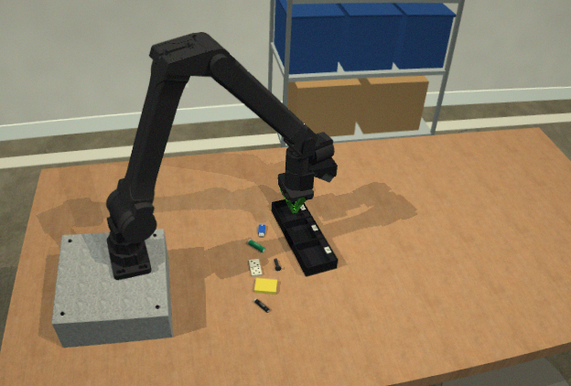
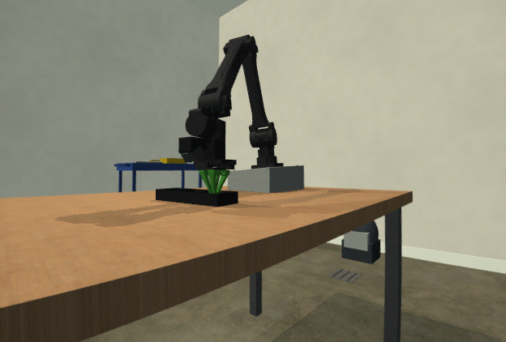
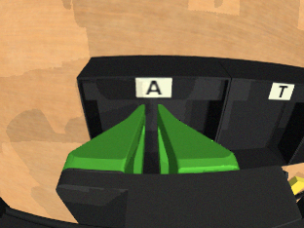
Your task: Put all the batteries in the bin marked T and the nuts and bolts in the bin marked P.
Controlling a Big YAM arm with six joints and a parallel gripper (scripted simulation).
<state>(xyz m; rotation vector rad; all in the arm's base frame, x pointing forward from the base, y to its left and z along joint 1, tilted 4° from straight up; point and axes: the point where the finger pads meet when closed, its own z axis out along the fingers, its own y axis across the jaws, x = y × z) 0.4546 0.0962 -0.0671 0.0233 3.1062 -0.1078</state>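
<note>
Now: the dark bolt 160 mm to the right of my hand, 110 mm behind it and 20 mm below it. The rest, counted from my hand: black tray (90 mm to the right, 10 mm below, 10 mm behind); then blue usb stick (100 mm behind, 30 mm to the right, 20 mm below); then green battery (140 mm behind, 80 mm to the right, 20 mm below).
</note>
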